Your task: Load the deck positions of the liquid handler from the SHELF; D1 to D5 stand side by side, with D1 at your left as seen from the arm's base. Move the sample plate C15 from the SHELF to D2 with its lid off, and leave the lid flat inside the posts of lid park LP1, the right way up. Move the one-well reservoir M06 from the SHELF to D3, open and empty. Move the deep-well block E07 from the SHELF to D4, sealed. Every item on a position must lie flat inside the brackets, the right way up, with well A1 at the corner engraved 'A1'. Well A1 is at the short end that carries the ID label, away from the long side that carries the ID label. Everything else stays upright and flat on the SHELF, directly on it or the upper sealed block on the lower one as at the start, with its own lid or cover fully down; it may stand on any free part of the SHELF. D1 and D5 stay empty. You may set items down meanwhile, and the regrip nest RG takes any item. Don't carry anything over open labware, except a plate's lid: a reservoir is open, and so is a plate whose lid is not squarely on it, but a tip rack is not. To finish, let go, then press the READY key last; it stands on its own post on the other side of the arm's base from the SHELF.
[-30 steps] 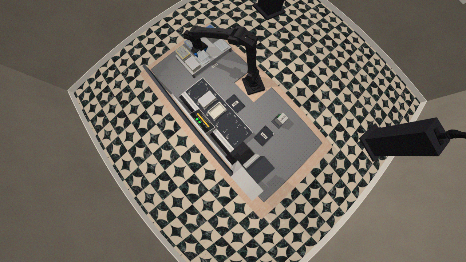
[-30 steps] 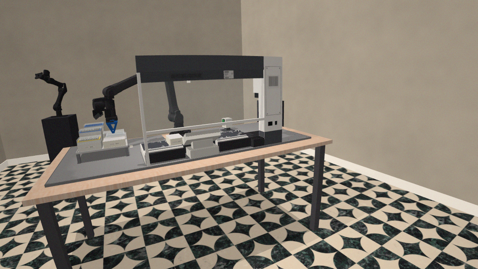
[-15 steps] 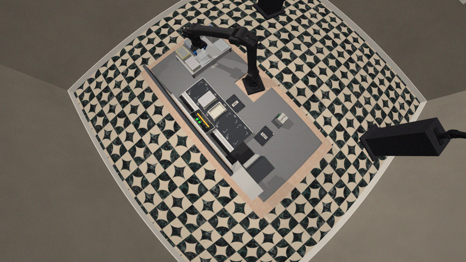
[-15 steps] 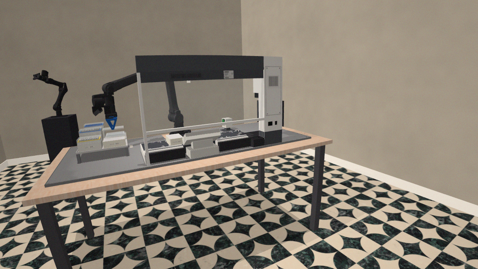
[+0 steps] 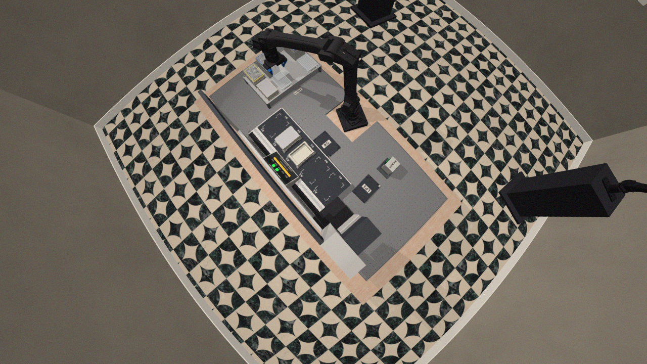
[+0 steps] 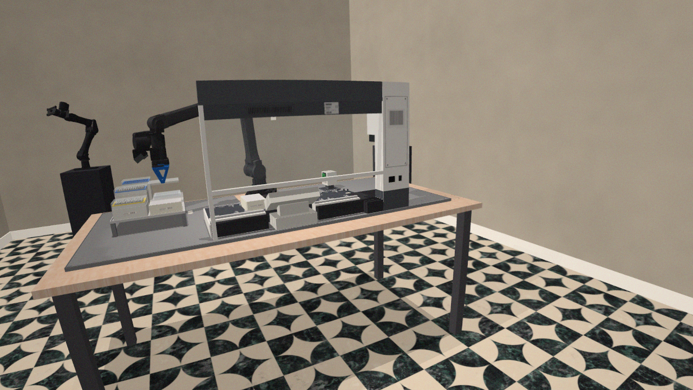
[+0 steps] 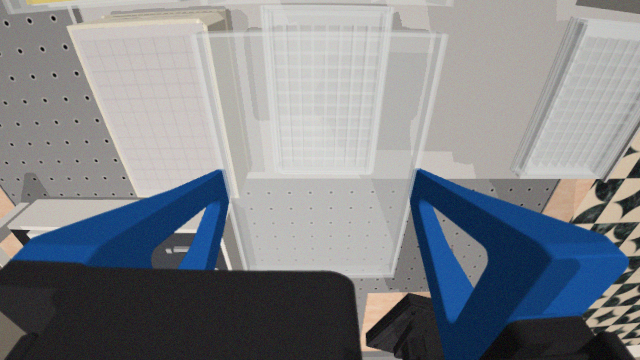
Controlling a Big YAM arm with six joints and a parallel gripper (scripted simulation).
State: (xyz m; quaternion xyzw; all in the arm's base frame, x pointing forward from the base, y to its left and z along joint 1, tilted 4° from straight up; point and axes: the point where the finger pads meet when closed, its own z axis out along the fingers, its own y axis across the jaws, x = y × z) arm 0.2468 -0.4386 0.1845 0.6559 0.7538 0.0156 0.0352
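Now: hand 10 cm short of the white block, 2 cm to the right of it and 10 cm above it. Also, from my hand: clear plate lid (1 cm below); then shelf label (7 cm behind, 9 cm to the left, 18 cm below); then shelf (5 cm behind, 7 cm to the right, 12 cm below).
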